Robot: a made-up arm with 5 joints.
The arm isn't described. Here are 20 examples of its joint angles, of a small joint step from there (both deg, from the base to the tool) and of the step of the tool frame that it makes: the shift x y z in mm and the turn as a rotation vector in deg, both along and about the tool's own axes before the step.
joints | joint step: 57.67 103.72 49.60 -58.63 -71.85 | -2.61 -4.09 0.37 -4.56 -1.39
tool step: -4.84 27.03 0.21 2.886 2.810 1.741
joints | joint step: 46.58 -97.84 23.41 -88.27 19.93 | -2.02 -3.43 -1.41 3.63 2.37
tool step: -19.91 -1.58 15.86 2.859 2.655 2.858
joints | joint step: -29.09 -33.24 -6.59 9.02 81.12 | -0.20 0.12 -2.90 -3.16 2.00
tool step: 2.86 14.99 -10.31 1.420 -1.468 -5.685
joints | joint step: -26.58 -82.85 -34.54 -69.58 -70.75 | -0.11 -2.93 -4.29 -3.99 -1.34
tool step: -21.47 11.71 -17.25 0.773 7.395 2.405
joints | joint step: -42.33 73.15 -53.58 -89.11 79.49 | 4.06 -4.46 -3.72 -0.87 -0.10
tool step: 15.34 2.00 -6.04 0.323 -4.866 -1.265
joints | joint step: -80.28 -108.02 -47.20 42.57 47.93 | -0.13 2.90 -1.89 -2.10 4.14
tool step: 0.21 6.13 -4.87 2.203 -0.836 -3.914
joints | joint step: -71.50 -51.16 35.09 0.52 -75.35 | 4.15 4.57 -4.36 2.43 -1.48
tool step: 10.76 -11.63 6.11 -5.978 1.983 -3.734
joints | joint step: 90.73 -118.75 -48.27 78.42 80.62 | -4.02 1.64 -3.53 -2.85 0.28
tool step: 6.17 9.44 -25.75 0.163 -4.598 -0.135
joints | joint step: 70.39 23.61 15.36 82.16 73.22 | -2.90 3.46 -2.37 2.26 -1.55
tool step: 4.35 -17.90 -0.66 2.822 0.338 6.544
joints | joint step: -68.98 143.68 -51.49 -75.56 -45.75 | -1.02 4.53 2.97 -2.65 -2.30
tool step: 17.50 -14.09 -1.52 -1.337 -3.082 -0.708
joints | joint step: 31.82 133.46 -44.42 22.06 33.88 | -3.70 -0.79 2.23 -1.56 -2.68
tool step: 9.81 -10.60 -4.47 -2.755 -3.402 0.836
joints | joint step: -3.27 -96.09 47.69 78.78 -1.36 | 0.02 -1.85 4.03 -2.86 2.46
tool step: -0.47 -6.93 2.08 -0.986 4.311 -2.731
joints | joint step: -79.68 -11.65 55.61 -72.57 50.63 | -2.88 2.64 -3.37 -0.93 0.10
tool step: 2.89 18.37 -2.52 -0.461 0.341 -4.370
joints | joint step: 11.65 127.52 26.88 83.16 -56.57 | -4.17 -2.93 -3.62 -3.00 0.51
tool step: 3.26 -1.71 -26.09 -8.188 -1.568 -4.794
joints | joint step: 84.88 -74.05 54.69 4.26 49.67 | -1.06 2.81 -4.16 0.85 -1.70
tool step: 7.83 11.49 3.00 1.277 -2.250 -1.074
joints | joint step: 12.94 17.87 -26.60 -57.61 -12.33 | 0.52 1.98 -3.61 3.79 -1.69
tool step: 7.70 4.70 21.65 4.039 0.886 -1.536
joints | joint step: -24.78 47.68 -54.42 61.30 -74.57 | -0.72 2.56 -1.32 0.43 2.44
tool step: 3.37 0.37 6.25 -1.024 -2.379 -2.221
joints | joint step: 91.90 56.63 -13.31 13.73 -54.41 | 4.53 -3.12 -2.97 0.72 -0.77
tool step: 7.64 -0.96 -2.31 -0.648 2.922 1.110
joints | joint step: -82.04 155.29 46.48 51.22 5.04 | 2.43 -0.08 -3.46 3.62 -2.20
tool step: 3.43 -0.69 8.99 4.485 -2.589 3.110
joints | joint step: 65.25 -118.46 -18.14 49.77 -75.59 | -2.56 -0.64 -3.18 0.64 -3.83
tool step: 9.15 -5.22 -8.71 -0.955 0.150 2.709
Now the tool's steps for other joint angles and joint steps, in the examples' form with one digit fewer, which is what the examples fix.
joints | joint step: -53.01 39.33 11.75 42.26 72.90 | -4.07 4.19 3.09 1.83 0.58
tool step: 3.0 -20.1 1.6 1.84 2.02 4.88
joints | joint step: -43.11 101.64 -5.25 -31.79 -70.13 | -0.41 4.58 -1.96 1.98 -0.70
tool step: 14.1 -16.6 9.0 -2.22 -2.97 -3.21
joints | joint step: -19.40 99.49 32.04 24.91 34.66 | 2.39 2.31 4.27 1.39 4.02
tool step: -2.3 -17.1 7.7 -2.27 1.28 3.12
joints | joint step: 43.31 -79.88 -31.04 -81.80 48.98 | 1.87 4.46 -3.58 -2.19 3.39
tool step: 2.2 4.4 4.3 -2.93 4.31 -8.91
